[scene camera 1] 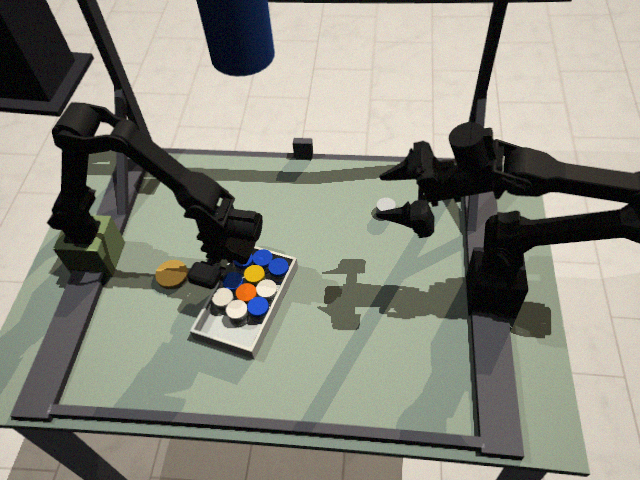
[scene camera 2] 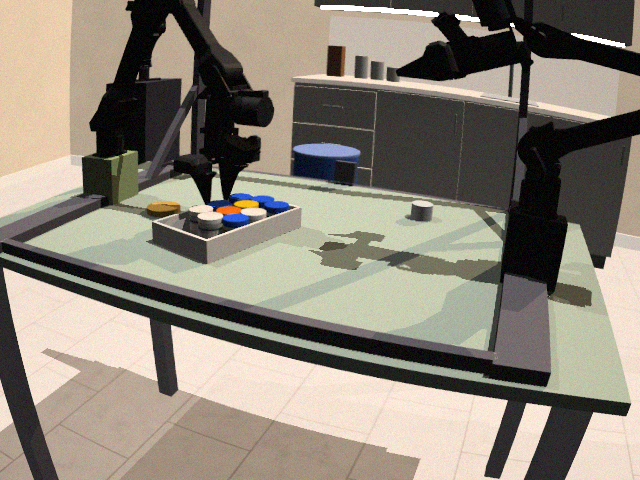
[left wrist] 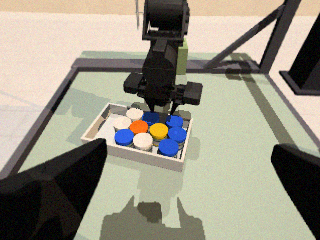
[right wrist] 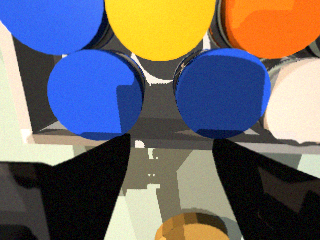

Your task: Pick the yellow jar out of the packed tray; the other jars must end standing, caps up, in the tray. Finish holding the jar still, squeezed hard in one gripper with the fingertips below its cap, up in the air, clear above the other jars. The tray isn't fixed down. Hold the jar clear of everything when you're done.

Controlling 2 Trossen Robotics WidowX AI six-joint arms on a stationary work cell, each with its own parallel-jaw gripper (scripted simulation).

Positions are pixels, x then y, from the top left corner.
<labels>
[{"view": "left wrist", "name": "my left gripper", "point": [188,148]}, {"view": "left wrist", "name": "my right gripper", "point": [161,113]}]
</labels>
